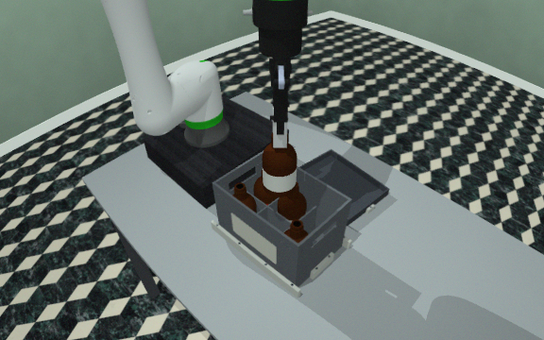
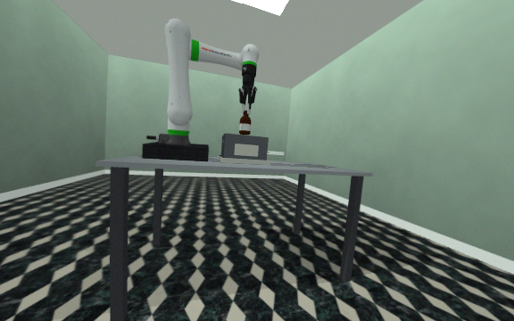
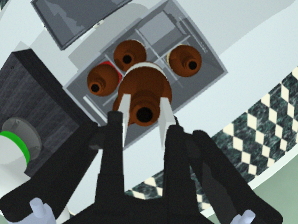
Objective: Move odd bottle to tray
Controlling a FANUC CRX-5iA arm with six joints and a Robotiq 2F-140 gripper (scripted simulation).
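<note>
My hand is 9 cm above the brown bottle. From my hand the other things lie so: glass bottle (9 cm behind, 3 cm to the left, 26 cm below); crate (27 cm below); dark grey tray (6 cm behind, 26 cm to the left, 34 cm below).
</note>
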